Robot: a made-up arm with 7 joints.
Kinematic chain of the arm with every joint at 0, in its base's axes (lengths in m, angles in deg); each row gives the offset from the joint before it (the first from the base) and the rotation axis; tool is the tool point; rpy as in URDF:
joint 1: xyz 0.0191 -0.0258 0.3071 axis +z
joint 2: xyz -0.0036 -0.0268 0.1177 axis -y
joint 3: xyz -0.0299 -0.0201 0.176 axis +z
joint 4: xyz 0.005 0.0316 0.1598 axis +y
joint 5: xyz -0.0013 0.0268 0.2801 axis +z
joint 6: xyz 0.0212 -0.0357 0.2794 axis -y
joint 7: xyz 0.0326 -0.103 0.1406 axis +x
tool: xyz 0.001 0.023 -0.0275 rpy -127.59 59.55 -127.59
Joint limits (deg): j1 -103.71..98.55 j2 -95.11..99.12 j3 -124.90..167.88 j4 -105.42..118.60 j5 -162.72..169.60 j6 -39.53..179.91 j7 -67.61..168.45
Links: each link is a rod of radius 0.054 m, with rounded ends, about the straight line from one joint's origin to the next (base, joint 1, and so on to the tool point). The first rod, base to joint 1, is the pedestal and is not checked.
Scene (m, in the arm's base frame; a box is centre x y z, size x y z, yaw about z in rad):
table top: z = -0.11
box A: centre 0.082 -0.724 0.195 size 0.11 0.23 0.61 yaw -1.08
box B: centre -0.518 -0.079 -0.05 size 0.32 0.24 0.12 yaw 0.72
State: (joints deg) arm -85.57 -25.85 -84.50 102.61 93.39 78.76 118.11
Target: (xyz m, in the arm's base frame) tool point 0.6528 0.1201 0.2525
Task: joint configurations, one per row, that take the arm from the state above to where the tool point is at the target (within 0.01 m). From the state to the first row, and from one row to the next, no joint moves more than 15 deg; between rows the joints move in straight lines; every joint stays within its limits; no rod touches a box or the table.
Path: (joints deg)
1: -73.82 -26.80 -70.46 105.28 90.58 77.11 117.98
2: -62.08 -27.74 -56.42 107.94 87.76 75.45 117.86
3: -50.33 -28.69 -42.38 110.60 84.95 73.80 117.73
4: -38.58 -29.63 -28.33 113.27 82.13 72.15 117.61
5: -26.83 -30.58 -14.29 115.93 79.32 70.50 117.48
6: -15.09 -31.53 -0.25 118.60 76.50 68.84 117.36
7: -8.21 -31.00 2.97 109.22 89.30 64.31 117.92
8: -1.33 -30.47 6.20 99.83 102.10 59.79 118.47
9: 5.54 -29.95 9.42 90.45 114.89 55.26 119.03

